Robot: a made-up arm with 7 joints.
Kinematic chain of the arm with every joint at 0, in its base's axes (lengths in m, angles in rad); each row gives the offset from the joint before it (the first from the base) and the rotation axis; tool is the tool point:
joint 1: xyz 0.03 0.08 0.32 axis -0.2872 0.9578 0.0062
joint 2: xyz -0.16 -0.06 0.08 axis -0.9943 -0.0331 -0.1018
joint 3: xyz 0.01 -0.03 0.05 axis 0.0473 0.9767 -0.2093
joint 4: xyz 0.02 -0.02 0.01 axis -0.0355 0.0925 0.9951
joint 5: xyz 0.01 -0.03 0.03 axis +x
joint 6: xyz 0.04 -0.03 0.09 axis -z
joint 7: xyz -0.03 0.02 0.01 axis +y
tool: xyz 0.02 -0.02 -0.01
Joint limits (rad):
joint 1: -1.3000..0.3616
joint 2: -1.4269..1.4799
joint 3: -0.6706..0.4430
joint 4: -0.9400..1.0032
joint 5: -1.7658..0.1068
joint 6: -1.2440..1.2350
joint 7: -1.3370..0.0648
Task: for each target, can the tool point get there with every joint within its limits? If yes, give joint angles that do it. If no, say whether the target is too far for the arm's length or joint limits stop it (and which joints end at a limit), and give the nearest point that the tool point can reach.
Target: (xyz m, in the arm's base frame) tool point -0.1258 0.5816 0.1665
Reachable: no: too far | nearest point -0.1552 0.2390 0.2252 | short by 0.349 m
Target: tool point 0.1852 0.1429 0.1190
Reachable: no: joint limits stop it (at a limit: joint 1, joint 2, joint 3, joint 5, joint 6, joint 7) | nearest point -0.0605 0.1198 0.1894 | short by 0.257 m
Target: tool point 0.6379 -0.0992 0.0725
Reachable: no: too far | nearest point 0.1026 -0.1300 0.1982 | short by 0.551 m
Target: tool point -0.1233 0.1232 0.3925
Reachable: yes | joints -0.8207 1.2028 0.1599 -0.0227 -1.1961 -1.0478 -0.4754
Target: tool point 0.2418 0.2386 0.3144
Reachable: no: joint limits stop it (at a limit: joint 1, joint 2, joint 3, joint 4, joint 6, joint 7) | nearest point 0.0875 0.1715 0.4593 | short by 0.222 m
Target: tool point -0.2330 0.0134 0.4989
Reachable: yes | joints -0.5881 0.3508 -0.2615 0.4793 -0.3657 -0.2012 -1.0585
